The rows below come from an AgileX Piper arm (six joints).
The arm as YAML. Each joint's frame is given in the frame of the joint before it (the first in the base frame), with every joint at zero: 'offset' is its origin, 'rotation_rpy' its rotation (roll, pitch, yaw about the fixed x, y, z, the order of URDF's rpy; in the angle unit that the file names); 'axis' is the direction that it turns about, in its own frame. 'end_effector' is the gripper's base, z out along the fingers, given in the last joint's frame.
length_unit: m
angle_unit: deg
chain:
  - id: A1
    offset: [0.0, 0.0, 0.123]
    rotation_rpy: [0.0, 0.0, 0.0]
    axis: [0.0, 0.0, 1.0]
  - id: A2
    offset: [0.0, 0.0, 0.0]
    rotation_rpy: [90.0, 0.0, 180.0]
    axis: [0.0, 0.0, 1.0]
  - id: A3
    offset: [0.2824, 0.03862, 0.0]
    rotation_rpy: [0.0, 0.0, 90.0]
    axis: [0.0, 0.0, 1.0]
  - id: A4
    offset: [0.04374, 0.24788, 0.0]
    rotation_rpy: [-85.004, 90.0, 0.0]
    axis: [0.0, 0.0, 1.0]
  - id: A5
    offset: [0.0, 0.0, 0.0]
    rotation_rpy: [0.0, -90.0, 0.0]
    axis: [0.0, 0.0, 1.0]
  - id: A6
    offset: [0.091, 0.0, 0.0]
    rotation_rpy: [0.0, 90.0, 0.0]
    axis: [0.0, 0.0, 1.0]
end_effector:
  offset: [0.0, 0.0, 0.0]
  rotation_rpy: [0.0, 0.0, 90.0]
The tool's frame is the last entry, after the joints.
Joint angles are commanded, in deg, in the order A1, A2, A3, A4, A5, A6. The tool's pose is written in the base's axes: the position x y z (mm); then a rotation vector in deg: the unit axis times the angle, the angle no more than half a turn. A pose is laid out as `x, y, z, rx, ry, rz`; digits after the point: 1 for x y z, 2 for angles.
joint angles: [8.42, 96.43, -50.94, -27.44, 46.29, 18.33]
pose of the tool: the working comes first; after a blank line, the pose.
Where each joint sits with the arm in this pose, in the base's axes (m; each line is computed from the numbers above, not from the rounded line before):
A1: 0.0000 0.0000 0.1230
A2: 0.0000 0.0000 0.1230
A3: 0.0692 0.0103 0.3993
A4: 0.2720 0.0403 0.2532
A5: 0.2720 0.0403 0.2532
A6: 0.2862 0.0117 0.1680
the tool: 0.2862 0.0117 0.1680

286.2, 11.7, 168.0, -12.87, 169.43, -28.47
